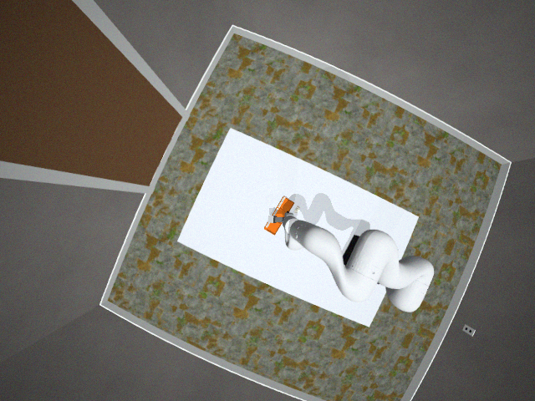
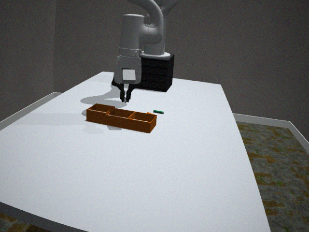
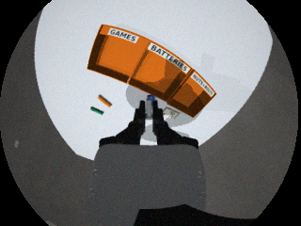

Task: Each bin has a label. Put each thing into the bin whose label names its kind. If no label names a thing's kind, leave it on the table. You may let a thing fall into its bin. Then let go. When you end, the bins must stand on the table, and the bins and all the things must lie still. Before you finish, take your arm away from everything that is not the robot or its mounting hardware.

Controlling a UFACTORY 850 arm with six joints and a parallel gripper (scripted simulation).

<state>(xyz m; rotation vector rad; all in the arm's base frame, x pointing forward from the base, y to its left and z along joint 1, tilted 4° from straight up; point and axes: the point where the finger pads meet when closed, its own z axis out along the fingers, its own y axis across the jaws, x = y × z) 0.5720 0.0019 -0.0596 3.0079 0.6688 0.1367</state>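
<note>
Right now my hand is 70 mm past the orange stick, 90 mm to the right of it and 90 mm above it. From my hand the other things lie so: grey bolt (20 mm below); then three joined orange bins (50 mm ahead, 70 mm below); then blue USB stick (30 mm behind, 30 mm to the right, 90 mm below).
</note>
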